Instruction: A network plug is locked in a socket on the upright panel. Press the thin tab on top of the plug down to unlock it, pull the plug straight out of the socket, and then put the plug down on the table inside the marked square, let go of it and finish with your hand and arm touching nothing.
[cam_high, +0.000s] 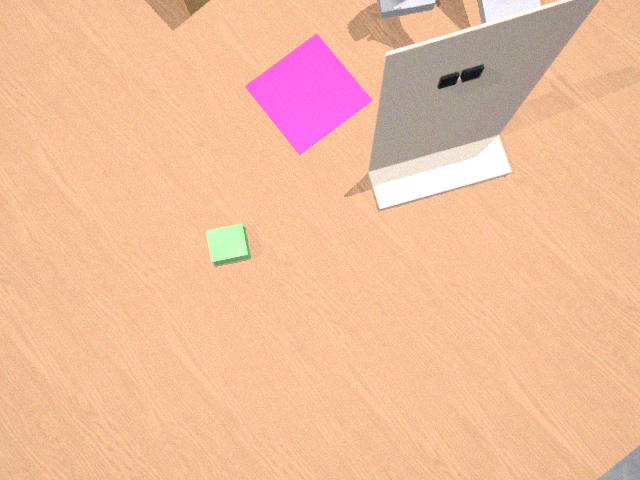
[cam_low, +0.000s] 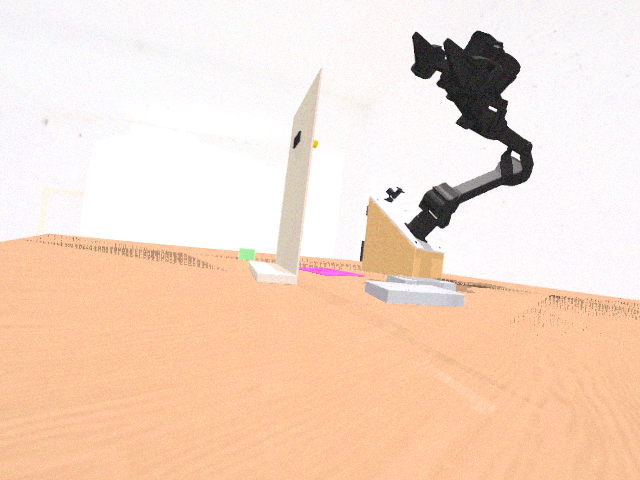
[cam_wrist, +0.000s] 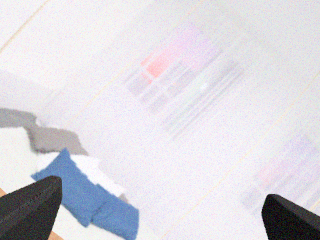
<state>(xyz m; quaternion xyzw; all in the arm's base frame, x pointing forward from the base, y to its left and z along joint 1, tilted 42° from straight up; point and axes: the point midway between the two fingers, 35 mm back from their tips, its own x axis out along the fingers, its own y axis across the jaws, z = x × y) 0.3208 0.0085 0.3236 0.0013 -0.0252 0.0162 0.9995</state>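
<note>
The network plug is 18 cm below my gripper tip, 15 cm to the right of it and 11 cm ahead of it. From my gripper tip the other things lie so: magenta marked square (41 cm below, 24 cm to the right, 3 cm behind); cream panel (27 cm below, 16 cm to the right, 13 cm ahead); green cube (43 cm to the right, 40 cm below, 9 cm ahead).
</note>
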